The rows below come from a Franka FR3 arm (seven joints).
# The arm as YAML. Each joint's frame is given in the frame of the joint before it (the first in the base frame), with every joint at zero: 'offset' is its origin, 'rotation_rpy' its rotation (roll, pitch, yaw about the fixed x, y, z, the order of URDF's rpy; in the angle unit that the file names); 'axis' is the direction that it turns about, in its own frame. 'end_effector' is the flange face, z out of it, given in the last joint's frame.
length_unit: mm
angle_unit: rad
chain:
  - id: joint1
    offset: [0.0, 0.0, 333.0]
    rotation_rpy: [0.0, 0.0, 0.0]
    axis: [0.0, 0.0, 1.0]
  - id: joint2
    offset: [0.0, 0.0, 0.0]
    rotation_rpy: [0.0, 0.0, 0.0]
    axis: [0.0, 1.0, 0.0]
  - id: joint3
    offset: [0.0, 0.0, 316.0]
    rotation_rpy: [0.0, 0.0, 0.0]
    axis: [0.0, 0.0, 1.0]
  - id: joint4
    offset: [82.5, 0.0, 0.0]
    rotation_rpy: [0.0, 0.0, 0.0]
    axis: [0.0, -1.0, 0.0]
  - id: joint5
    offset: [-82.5, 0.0, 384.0]
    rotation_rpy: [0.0, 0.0, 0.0]
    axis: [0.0, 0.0, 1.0]
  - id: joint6
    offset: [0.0, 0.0, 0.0]
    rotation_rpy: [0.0, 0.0, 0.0]
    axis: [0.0, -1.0, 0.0]
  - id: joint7
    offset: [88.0, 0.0, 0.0]
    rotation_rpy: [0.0, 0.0, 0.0]
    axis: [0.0, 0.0, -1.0]
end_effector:
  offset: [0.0, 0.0, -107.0]
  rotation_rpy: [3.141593, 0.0, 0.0]
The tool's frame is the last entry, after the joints.
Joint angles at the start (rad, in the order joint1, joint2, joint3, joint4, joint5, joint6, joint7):
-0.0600, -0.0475, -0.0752, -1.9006, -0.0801, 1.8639, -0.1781
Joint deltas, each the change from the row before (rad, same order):
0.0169, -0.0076, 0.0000, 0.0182, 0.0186, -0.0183, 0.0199
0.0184, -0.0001, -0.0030, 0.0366, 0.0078, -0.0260, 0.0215
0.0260, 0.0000, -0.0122, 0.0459, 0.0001, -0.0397, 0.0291
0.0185, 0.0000, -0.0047, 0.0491, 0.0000, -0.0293, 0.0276
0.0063, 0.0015, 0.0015, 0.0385, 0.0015, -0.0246, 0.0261
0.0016, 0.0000, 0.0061, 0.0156, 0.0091, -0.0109, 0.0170
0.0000, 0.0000, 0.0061, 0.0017, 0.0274, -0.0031, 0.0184
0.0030, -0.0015, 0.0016, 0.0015, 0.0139, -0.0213, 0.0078
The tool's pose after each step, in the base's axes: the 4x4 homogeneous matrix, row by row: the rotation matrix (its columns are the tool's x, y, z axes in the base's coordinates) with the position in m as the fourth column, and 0 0 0 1 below. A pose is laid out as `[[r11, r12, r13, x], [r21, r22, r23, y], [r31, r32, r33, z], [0, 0, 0, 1]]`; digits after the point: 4 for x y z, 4 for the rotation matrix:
[[0.9984, 0.0558, 0.0120, 0.5429], [0.0564, -0.9968, -0.0568, -0.0702], [0.0088, 0.0574, -0.9983, 0.5301], [0, 0, 0, 1]]
[[0.9987, 0.0457, 0.0241, 0.5454], [0.0469, -0.9976, -0.0505, -0.0616], [0.0217, 0.0515, -0.9984, 0.5455], [0, 0, 0, 1]]
[[0.9991, 0.0280, 0.0309, 0.5465], [0.0295, -0.9983, -0.0504, -0.0546], [0.0294, 0.0512, -0.9983, 0.5640], [0, 0, 0, 1]]
[[0.9986, 0.0115, 0.0512, 0.5480], [0.0141, -0.9986, -0.0515, -0.0474], [0.0505, 0.0521, -0.9974, 0.5851], [0, 0, 0, 1]]
[[0.9979, -0.0089, 0.0640, 0.5486], [-0.0057, -0.9987, -0.0509, -0.0432], [0.0643, 0.0504, -0.9967, 0.6006], [0, 0, 0, 1]]
[[0.9974, -0.0197, 0.0695, 0.5486], [-0.0168, -0.9990, -0.0421, -0.0381], [0.0703, 0.0408, -0.9967, 0.6071], [0, 0, 0, 1]]
[[0.9970, -0.0340, 0.0698, 0.5487], [-0.0331, -0.9993, -0.0148, -0.0321], [0.0702, 0.0125, -0.9975, 0.6076], [0, 0, 0, 1]]
[[0.9979, -0.0382, 0.0523, 0.5464], [-0.0382, -0.9993, 0.0001, -0.0282], [0.0522, -0.0021, -0.9986, 0.6071], [0, 0, 0, 1]]

